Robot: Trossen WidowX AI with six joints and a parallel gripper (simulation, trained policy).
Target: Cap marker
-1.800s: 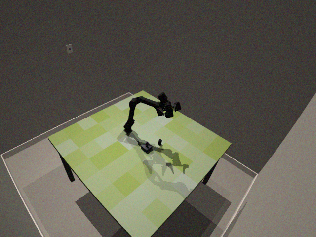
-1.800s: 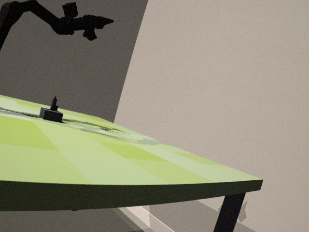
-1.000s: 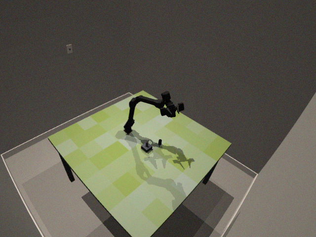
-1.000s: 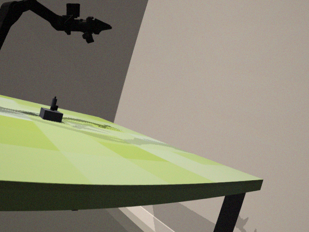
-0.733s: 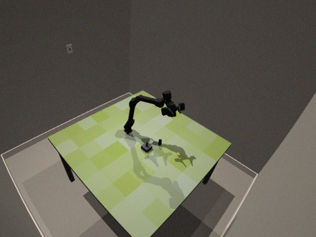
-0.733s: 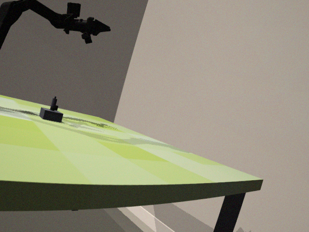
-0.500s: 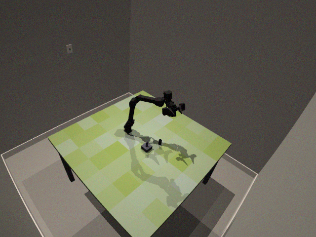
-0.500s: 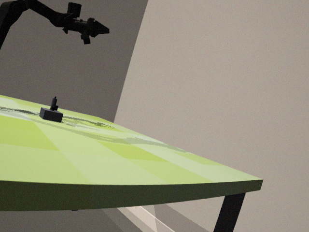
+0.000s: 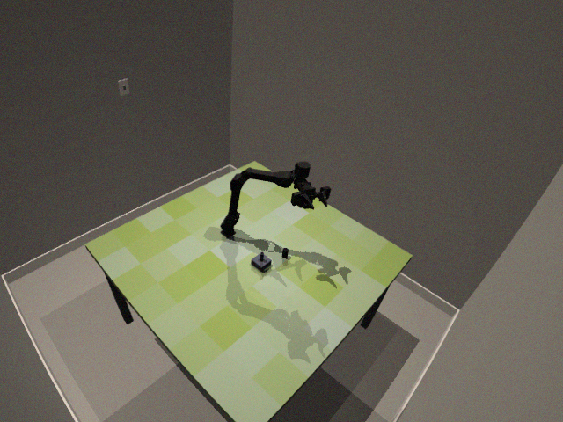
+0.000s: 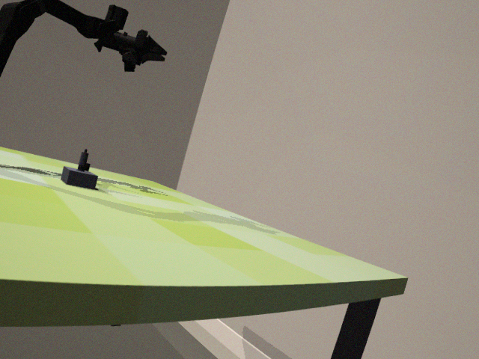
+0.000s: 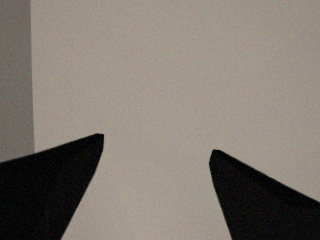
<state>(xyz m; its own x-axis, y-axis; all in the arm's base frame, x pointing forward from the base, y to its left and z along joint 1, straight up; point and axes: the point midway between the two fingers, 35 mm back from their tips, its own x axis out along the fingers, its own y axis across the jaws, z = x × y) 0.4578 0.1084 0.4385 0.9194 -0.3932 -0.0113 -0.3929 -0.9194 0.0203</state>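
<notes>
The dark round cap is 410 mm below my gripper tip, 150 mm behind it and 10 mm to the left of it. Round my gripper tip: dark grey holder block 420 mm below, 200 mm behind, 120 mm to the right.
</notes>
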